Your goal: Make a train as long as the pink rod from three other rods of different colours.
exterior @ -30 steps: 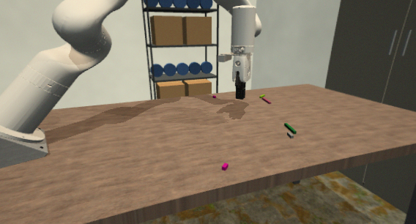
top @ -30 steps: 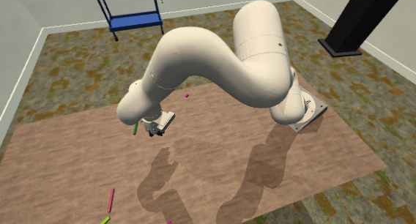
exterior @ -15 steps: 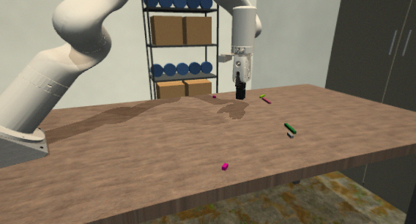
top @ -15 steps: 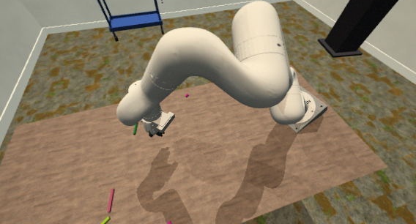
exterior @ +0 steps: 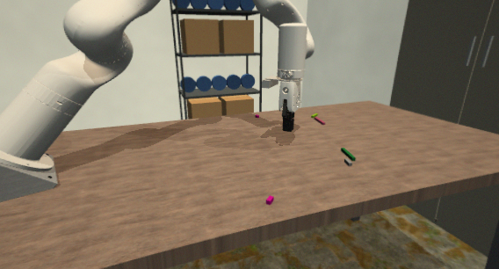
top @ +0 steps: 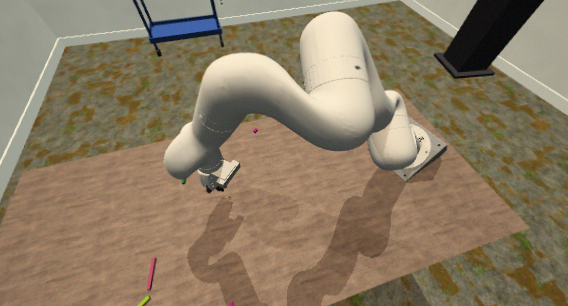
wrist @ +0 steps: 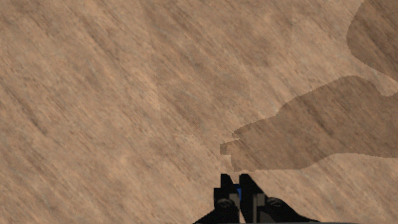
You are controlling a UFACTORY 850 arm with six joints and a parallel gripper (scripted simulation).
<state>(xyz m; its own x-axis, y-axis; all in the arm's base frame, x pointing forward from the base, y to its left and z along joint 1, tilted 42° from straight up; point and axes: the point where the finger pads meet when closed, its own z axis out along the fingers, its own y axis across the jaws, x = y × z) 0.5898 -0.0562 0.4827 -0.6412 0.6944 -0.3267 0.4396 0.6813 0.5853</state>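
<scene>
The grey rod is 160 mm to the right of my hand, 130 mm ahead of it and 70 mm below it. From my hand the other things lie so: blue rod: 20 mm below; then green rod: 160 mm ahead, 110 mm to the right, 70 mm below; then pink rod: 250 mm to the left, 220 mm ahead, 70 mm below.
</scene>
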